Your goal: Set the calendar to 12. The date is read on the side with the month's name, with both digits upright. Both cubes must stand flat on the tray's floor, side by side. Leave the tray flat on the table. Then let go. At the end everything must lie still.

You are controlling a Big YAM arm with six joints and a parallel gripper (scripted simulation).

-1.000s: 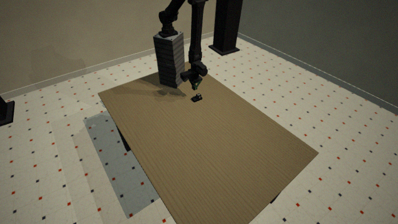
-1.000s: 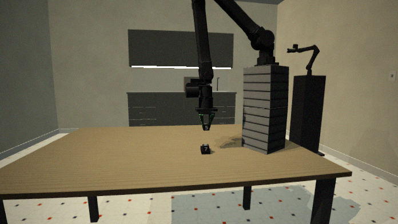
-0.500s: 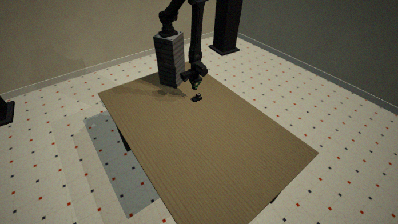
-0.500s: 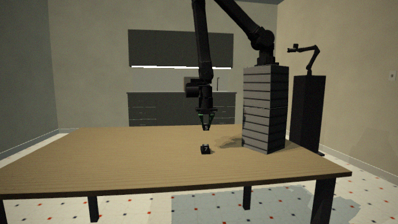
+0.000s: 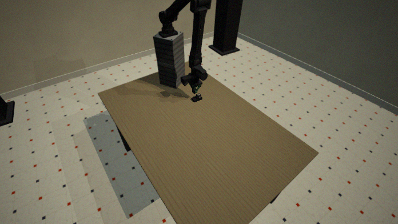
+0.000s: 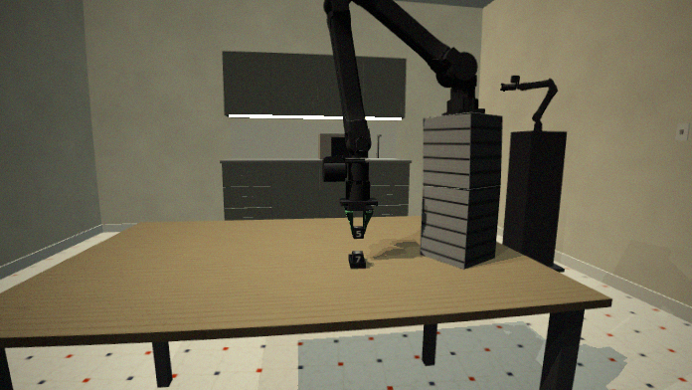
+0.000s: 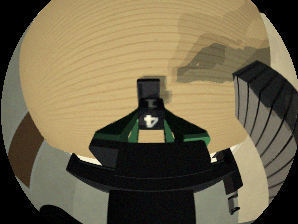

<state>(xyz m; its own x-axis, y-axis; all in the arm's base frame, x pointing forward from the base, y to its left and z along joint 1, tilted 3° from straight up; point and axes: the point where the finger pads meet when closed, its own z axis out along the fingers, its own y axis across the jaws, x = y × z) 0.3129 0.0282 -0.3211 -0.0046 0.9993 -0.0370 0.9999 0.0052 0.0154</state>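
The black calendar tray is 80 mm below my hand and 20 mm to the left of it.
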